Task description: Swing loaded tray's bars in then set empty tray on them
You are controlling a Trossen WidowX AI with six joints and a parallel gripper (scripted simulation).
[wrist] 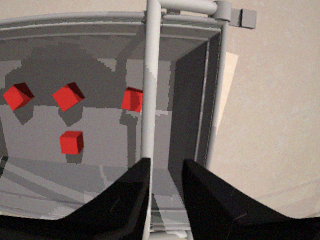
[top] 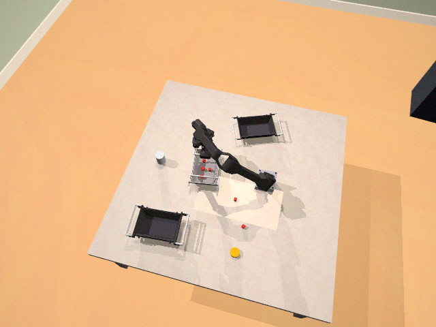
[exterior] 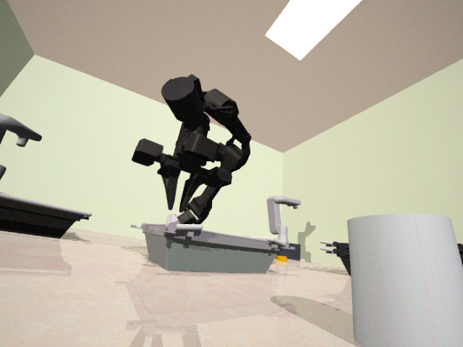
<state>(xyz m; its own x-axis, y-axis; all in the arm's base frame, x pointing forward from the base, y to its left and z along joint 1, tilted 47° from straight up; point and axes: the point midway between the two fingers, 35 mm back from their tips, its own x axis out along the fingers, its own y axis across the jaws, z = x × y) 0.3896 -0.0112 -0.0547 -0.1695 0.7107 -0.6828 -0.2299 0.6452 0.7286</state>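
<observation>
The dark tray is 220 mm behind my gripper tip, 310 mm to the right of it and 40 mm below it. Also, from my gripper tip: yellow disc 350 mm behind, 500 mm to the left, 80 mm below.
</observation>
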